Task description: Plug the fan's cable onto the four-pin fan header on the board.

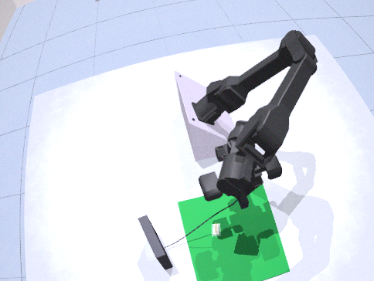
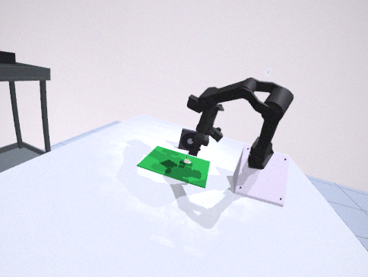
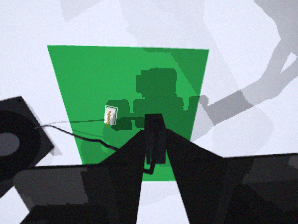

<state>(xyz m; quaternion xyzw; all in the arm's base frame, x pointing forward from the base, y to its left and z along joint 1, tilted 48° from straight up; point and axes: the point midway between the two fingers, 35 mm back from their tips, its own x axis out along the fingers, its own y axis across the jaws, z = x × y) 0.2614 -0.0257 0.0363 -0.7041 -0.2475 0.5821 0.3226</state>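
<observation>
The white four-pin header is 20 mm ahead of my gripper tip, 80 mm to the right of it and 110 mm below it. Also, from my gripper tip: green board 70 mm ahead, 40 mm to the right, 120 mm below; dark fan plug 10 mm ahead; dark fan 30 mm ahead, 220 mm to the right, 50 mm below.
</observation>
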